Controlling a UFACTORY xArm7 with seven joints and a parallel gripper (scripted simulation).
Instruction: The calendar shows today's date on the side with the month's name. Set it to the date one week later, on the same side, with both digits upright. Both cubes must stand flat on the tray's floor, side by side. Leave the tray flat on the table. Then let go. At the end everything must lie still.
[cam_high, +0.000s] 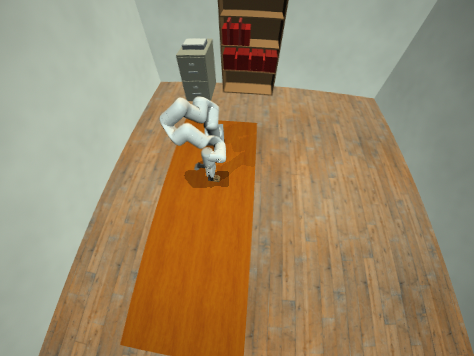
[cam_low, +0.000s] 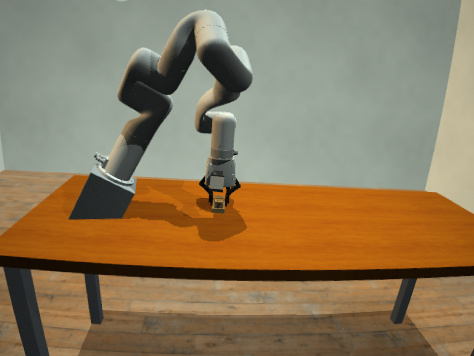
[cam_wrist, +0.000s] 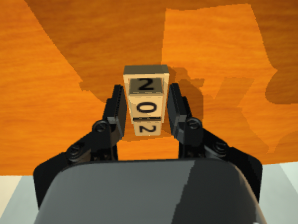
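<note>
The wooden tray lies 30 mm below my hand and 20 mm to the left of it.
</note>
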